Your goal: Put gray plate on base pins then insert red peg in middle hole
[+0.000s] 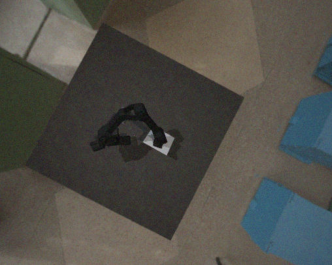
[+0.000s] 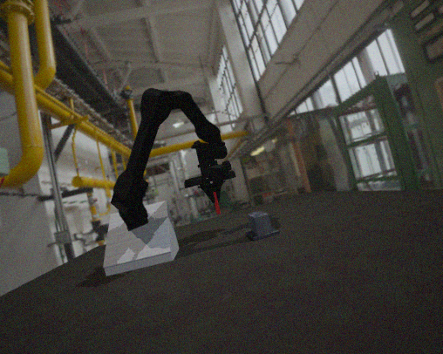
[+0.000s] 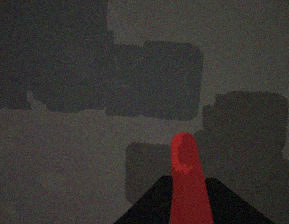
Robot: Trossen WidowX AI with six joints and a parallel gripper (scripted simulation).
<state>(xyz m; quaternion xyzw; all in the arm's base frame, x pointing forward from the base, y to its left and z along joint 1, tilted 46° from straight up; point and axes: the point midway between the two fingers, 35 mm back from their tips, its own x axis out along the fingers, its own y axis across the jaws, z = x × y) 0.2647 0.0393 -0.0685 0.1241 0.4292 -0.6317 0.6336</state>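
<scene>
My gripper tip is 180 mm to the left of the gray plate, 80 mm short of it and 60 mm above it. From my gripper tip the other things lie so: red peg: right at my gripper tip.
</scene>
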